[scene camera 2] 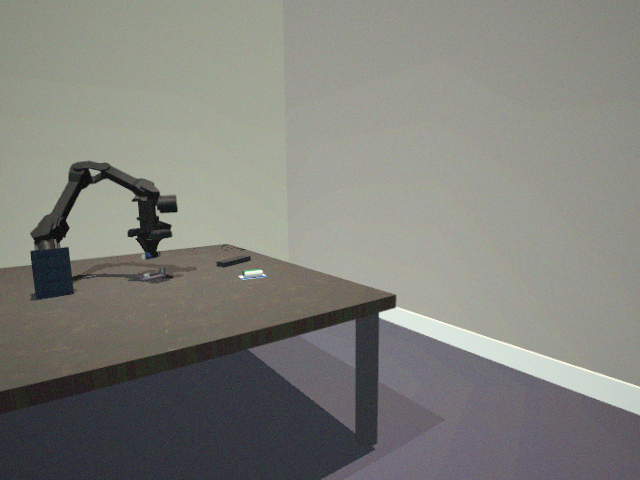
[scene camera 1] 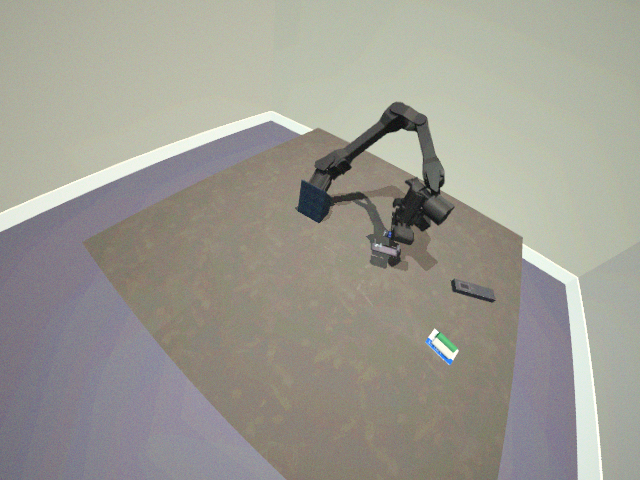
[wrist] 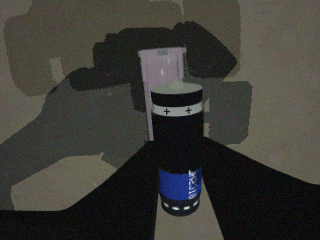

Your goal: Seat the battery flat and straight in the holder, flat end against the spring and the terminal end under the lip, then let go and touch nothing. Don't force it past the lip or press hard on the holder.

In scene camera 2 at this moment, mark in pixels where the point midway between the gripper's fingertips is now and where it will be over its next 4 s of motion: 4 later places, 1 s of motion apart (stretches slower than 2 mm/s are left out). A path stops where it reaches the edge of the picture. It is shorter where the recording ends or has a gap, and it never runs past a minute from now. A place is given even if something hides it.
My gripper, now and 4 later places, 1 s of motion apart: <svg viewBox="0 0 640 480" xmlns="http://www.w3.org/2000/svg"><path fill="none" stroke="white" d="M151 257L156 266L158 269L155 270L152 271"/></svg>
